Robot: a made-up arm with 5 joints. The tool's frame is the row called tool.
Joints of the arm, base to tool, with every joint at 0 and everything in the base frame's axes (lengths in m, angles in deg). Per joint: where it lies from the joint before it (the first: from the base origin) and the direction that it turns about. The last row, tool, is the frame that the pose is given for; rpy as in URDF.
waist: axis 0 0 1 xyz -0.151 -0.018 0.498
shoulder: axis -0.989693 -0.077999 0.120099 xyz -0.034 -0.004 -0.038
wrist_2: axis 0 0 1 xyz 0.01 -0.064 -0.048
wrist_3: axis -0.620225 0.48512 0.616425 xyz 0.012 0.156 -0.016
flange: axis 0 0 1 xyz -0.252 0.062 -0.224
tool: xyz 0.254 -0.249 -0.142 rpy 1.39 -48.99 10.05
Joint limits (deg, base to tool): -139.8..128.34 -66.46..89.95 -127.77..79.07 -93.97..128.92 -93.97..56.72
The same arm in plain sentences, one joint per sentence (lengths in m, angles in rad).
The arm has five revolute joints in a row. What follows holds with every joint at zero, and every direction is one of the base frame's. Joint 1 sits 0.1510 m along -x and 0.0180 m along -y and 0.4980 m along +z from the base frame's origin and rotates about +z, from -2.4400 to 2.2400 rad. Joint 2 sits 0.0340 m along -x and 0.0040 m along -y and 0.0380 m along -z from joint 1 and rotates about the direction (-0.989693, -0.077999, 0.120099), from -1.1599 to 1.5699 rad. Joint 3 sits 0.0100 m along +x and 0.0640 m along -y and 0.0480 m along -z from joint 2 and rotates about +z, from -2.2300 to 1.3800 rad. Joint 4 sits 0.0120 m along +x and 0.1560 m along +y and 0.0160 m along -z from joint 3 and rotates about the direction (-0.620225, 0.48512, 0.616425), from -1.6401 to 2.2501 rad. Joint 5 sits 0.2520 m along -x and 0.0620 m along +y and 0.2240 m along -z from joint 4 and rotates about +z, from -1.6401 to 0.9900 rad. The tool frame, which is the frame that the pose is given for, sits 0.2540 m along +x and 0.2490 m along -y and 0.1420 m along -z from joint 5; its axes are the base frame's turned by roll 0.0243, pitch -0.8550 and yaw 0.1754 rad (as in URDF: about the fixed x, then y, then z).
